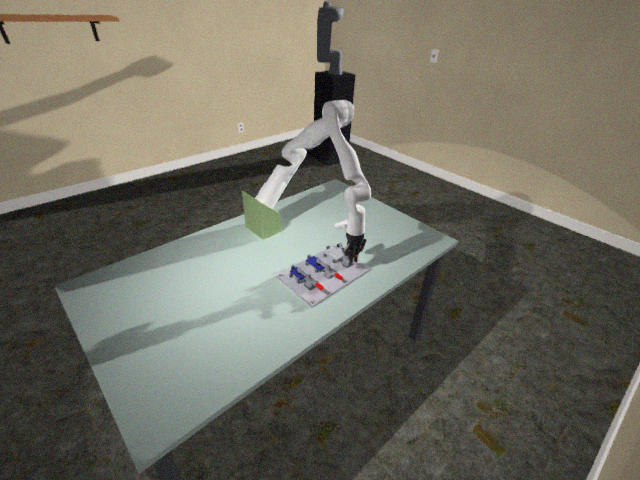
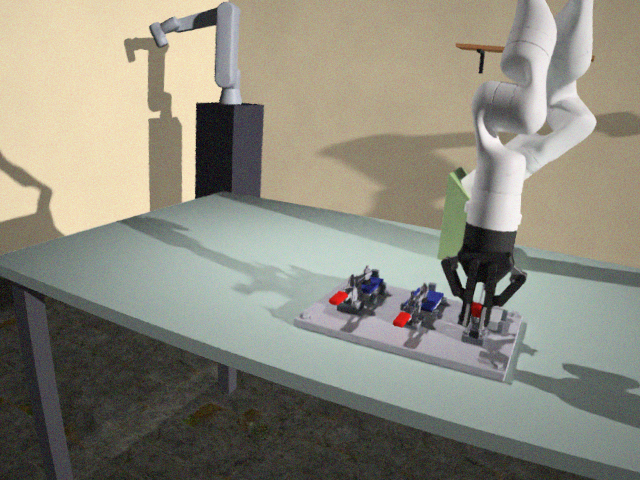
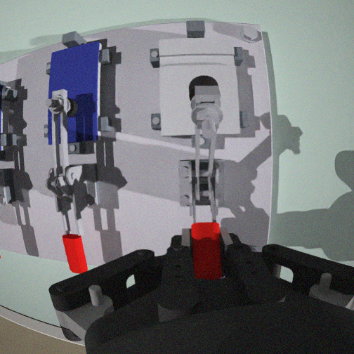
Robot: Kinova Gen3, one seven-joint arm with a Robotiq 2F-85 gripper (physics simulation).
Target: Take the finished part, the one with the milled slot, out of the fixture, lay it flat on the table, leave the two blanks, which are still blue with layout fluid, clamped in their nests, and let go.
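Frame: origin at the arm's base, x ahead, y left, z up, level; centimetres.
Seen in the pictures: gripper, fingertip midpoint: [image 1: 353, 262] [image 2: 473, 326]; arm's base, link origin: [image 1: 264, 204].
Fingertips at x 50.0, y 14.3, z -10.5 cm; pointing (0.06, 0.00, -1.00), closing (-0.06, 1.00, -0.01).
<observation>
Offsets run from my fingertips to a thing's top centre. Level surfaces: height alone.
The finished part @(dx -11.6, dy -0.7, dz -1.8 cm) [image 3: 175, 100] [image 1: 335, 252], a pale plate with a slot across it and a dark hole, lies flat in its nest at the right end of the fixture [image 3: 140, 215] [image 1: 311, 298] [image 2: 374, 333]. My gripper [image 3: 203, 240] [image 1: 354, 258] [image 2: 475, 317] is shut on the red handle [image 3: 206, 237] of that nest's toggle clamp. The clamp arm [image 3: 206, 112] looks tilted up, its tip above the part near the hole. One blue blank @(dx -11.4, dy -11.7, dz -2.3 cm) [image 3: 75, 75] [image 1: 314, 262] [image 2: 433, 299] sits under its clamp in the middle nest; the other @(dx -9.7, dy -22.6, dz -1.3 cm) [image 1: 296, 273] [image 2: 373, 285] sits in the far nest.
The other clamps' red handles @(dx +2.5, dy -10.8, dz -0.2 cm) [image 1: 339, 276] @(dx +3.2, dy -21.8, dz +0.8 cm) [image 1: 320, 286] [image 2: 401, 319] [image 2: 338, 297] stick out toward the table's near edge. A green panel [image 1: 261, 217] [image 2: 452, 222] stands on the table @(dz -5.4 cm) [image 1: 206, 361] [image 2: 206, 320] behind the fixture. A grey arm on a black pedestal [image 2: 227, 149] stands beyond the table.
</observation>
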